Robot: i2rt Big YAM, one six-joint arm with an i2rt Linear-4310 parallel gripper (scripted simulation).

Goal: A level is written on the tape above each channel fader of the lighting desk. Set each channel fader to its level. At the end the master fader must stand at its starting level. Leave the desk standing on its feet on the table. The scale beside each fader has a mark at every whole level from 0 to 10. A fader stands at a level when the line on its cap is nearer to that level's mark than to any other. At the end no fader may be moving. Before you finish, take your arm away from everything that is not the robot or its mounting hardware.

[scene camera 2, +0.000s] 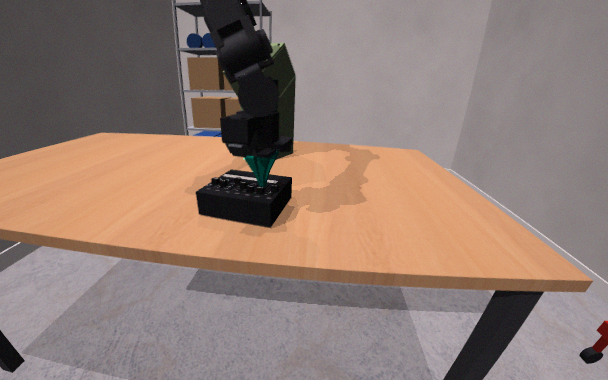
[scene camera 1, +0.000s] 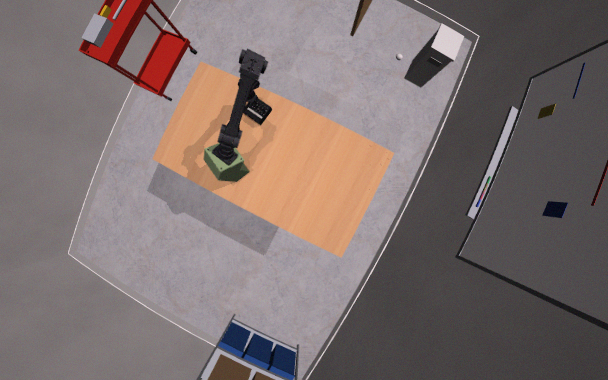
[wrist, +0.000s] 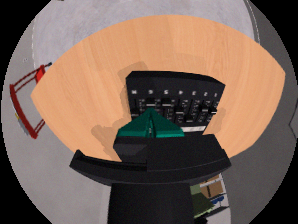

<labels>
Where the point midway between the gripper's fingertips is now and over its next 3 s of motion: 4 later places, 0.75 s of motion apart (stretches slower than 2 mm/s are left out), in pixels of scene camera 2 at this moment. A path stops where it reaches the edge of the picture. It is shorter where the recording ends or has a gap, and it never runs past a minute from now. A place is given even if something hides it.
My gripper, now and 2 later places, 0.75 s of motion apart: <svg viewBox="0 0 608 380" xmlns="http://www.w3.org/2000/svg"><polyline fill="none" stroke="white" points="263,187 262,171 262,153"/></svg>
</labels>
